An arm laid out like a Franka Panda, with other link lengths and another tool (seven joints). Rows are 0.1 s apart.
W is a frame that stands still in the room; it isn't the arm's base.
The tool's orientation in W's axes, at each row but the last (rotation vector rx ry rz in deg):
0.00 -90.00 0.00
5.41 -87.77 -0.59
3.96 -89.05 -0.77
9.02 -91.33 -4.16
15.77 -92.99 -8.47
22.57 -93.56 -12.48
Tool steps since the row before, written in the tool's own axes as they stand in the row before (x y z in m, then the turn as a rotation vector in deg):
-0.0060 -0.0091 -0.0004 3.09 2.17 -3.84
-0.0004 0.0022 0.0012 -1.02 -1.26 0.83
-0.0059 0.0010 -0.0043 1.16 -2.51 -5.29
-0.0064 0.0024 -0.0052 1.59 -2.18 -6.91
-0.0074 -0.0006 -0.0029 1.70 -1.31 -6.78
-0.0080 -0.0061 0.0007 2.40 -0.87 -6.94
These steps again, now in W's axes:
0.0004 -0.0091 -0.0060 3.84 2.17 3.09
-0.0013 0.0022 -0.0002 -0.80 -1.23 -1.07
0.0042 0.0015 -0.0059 5.39 -2.38 0.95
0.0052 0.0036 -0.0058 6.98 -2.03 1.47
0.0033 0.0016 -0.0071 6.77 -1.23 1.79
0.0006 -0.0026 -0.0097 6.83 -1.08 2.62

